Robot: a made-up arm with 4 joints.
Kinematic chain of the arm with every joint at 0, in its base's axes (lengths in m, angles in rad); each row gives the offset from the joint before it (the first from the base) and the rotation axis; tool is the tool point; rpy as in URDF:
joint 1: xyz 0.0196 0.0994 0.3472 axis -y
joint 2: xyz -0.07 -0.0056 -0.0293 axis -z
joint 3: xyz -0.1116 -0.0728 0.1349 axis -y
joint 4: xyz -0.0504 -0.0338 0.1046 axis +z
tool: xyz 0.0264 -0.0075 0.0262 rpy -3.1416 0 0
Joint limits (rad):
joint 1: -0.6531..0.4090
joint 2: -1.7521..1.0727
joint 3: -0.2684..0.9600
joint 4: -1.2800..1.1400
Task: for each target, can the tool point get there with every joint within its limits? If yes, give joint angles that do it. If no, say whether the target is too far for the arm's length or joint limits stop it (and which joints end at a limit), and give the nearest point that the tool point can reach.
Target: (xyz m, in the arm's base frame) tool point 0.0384 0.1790 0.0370
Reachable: no: joint limits stop it (at a limit: joint 1, joint 2, joint 3, joint 4) | nearest point -0.2790 0.2614 0.3855 | short by 0.479 m
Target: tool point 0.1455 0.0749 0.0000
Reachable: no: joint limits stop it (at a limit: joint 1, joint 2, joint 3, joint 4) | nearest point 0.1890 -0.1254 0.3934 | short by 0.444 m
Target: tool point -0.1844 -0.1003 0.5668
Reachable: yes | joints -0.0481 -0.3488 0.3974 -1.0265
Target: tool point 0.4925 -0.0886 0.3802
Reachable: no: too far | nearest point 0.2302 -0.0704 0.4638 | short by 0.276 m
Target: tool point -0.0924 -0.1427 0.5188
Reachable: yes | joints 0.3029 -1.1320 0.6309 0.0259
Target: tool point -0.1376 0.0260 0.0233
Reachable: no: joint limits stop it (at a limit: joint 1, joint 3, joint 4) | nearest point -0.3451 0.0047 0.3413 | short by 0.380 m
